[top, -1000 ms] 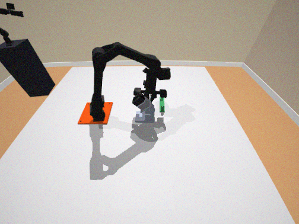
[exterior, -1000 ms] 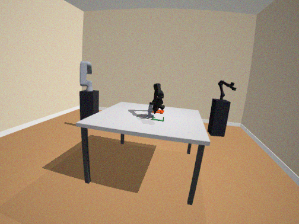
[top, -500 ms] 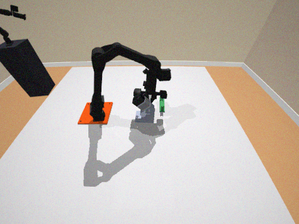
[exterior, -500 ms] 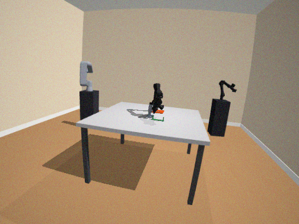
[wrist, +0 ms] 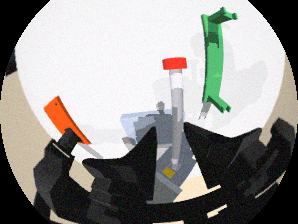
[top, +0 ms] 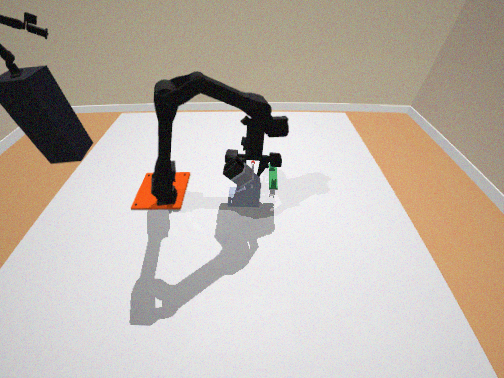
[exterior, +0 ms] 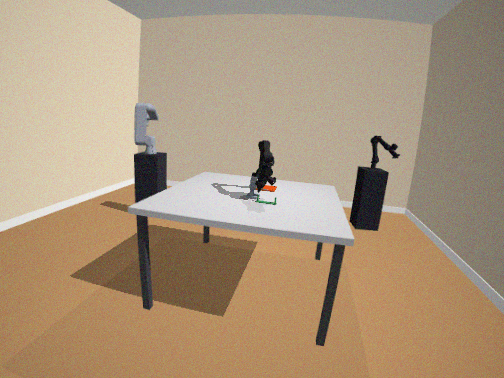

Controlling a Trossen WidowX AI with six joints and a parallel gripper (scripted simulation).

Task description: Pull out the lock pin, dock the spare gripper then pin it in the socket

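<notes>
The grey mount lies 4 cm to the right of my gripper tip and 1 cm behind it. The rest, counted from my gripper tip: spare gripper (7 cm above, 4 cm to the right, 4 cm behind); green pin cradle (9 cm ahead, 6 cm to the left, 3 cm below).
</notes>
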